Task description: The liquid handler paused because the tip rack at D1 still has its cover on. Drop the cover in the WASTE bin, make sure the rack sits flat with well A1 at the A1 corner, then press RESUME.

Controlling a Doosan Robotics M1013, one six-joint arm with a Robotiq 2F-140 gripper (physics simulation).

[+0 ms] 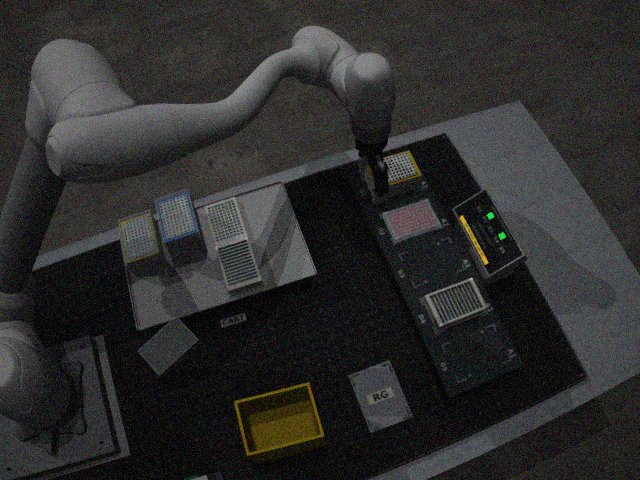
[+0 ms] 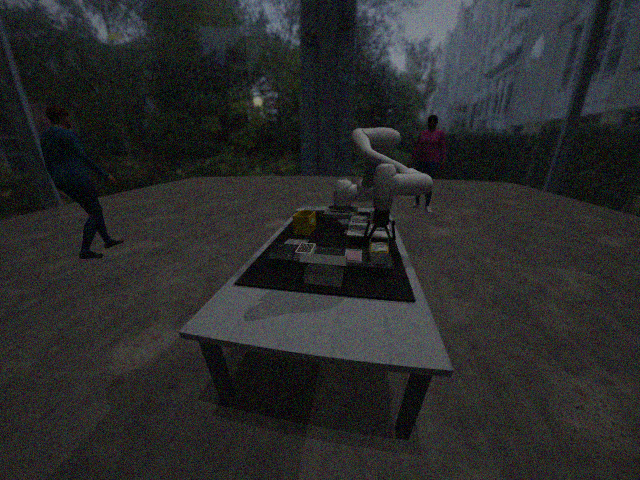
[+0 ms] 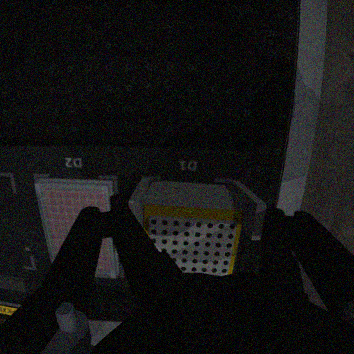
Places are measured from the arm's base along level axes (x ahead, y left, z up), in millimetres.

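Where they show: gripper, fingertip midpoint: (image 1: 372, 186) (image 3: 189, 192); arm's base, link origin: (image 1: 51, 401) (image 2: 342, 209).
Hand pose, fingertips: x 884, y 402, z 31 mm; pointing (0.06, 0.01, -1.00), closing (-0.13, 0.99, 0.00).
Things, the pixels of their top centre, and the offset from my fingertips. "*": a spot on its surface instead.
- tip rack, top centre: (image 3: 190, 275) (image 1: 393, 166) (image 2: 379, 245) dx +54, dy +6, dz +62 mm
- yellow bin, top centre: (image 1: 278, 418) (image 2: 304, 213) dx -334, dy -550, dz +72 mm
- control panel, surface spot: (image 1: 480, 235) * dx +210, dy -224, dz +48 mm
- pink plate, top centre: (image 3: 76, 234) (image 1: 412, 218) (image 2: 353, 254) dx +72, dy -119, dz +5 mm
- white slotted rack, top centre: (image 1: 456, 301) (image 2: 305, 247) dx +106, dy -364, dz +22 mm
- grey flat piece, top centre: (image 1: 167, 345) (image 2: 345, 221) dx -572, dy -305, dz -38 mm
- RG plate, top centre: (image 1: 380, 395) (image 2: 296, 241) dx -107, dy -520, dz -49 mm
The tip rack (image 1: 404, 167) (image 2: 378, 249) (image 3: 192, 245) has a yellow rim, grey sides and a top with dark holes. It is at D1, low over the deck or on it; contact is too dark to tell. My gripper (image 1: 375, 174) (image 2: 380, 238) (image 3: 189, 192) is shut on the rack, with its pads against two opposite sides. I cannot make out a cover on the rack, and the A1 corner is hidden or unreadable. The yellow bin (image 1: 279, 405) (image 2: 303, 222) stands at the front; its label does not show. The control panel (image 1: 480, 235) shows a yellow bar and two green lights; RESUME is unreadable.
A pink plate (image 1: 412, 221) (image 3: 75, 210) sits at D2 beside the rack. A white slotted rack (image 1: 455, 301) is farther along the deck. A tray (image 1: 297, 268) holds several racks. A grey flat piece (image 1: 168, 346) and an RG plate (image 1: 379, 413) lie on the mat.
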